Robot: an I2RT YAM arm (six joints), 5 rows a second.
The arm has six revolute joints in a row. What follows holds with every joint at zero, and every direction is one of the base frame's. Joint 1 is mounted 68 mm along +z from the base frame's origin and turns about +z. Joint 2 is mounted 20 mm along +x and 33.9 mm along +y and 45.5 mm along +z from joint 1 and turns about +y. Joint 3 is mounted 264 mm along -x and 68.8 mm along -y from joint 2 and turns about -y. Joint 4 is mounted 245 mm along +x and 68.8 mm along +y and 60 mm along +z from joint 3 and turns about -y. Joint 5 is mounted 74 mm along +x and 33.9 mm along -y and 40.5 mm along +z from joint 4 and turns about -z. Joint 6 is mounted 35.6 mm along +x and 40.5 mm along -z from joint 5 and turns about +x. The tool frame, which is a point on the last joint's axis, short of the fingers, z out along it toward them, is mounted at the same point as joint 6; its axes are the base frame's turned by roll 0, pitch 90 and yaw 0 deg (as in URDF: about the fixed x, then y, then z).
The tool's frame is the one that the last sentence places.
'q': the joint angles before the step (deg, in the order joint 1, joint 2, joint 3, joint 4, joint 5, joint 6). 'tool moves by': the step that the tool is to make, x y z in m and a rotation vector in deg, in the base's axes. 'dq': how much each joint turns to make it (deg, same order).
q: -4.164, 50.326, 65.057, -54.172, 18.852, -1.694
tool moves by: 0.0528, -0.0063, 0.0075, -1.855, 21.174, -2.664
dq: 0.010, 19.419, 16.210, -17.733, 4.288, -0.143
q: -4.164, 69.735, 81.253, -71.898, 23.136, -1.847
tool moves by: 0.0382, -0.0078, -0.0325, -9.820, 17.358, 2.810
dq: -0.007, 10.642, 1.378, -3.757, 9.046, -7.790
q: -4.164, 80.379, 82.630, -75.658, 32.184, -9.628
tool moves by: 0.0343, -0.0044, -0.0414, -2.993, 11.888, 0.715
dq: -0.006, 9.876, 0.007, -0.792, 3.628, -1.756
